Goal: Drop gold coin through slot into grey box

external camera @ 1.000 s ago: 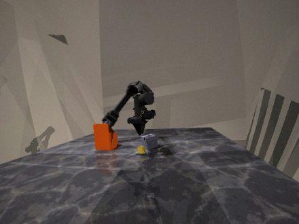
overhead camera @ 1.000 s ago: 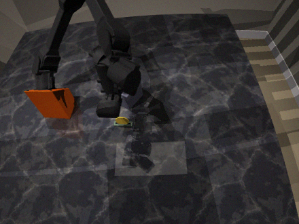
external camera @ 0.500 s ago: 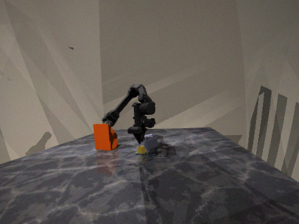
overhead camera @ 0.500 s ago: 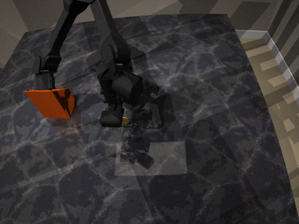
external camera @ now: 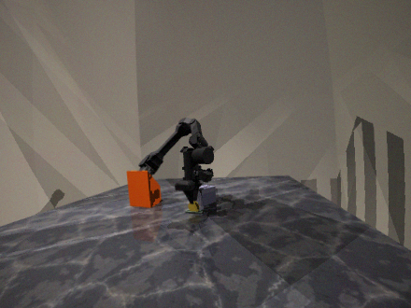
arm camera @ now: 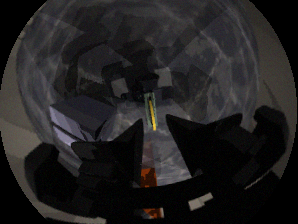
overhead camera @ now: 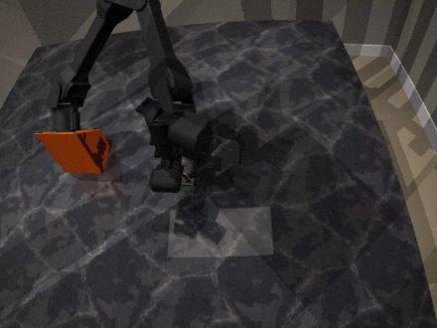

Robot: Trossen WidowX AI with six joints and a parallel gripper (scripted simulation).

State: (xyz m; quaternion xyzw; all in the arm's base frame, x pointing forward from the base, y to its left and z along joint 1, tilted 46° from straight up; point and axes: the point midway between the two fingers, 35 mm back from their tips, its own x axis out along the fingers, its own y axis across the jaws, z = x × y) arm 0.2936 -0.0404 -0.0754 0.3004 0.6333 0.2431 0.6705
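Right now my gripper tip is 20 mm above the gold coin.
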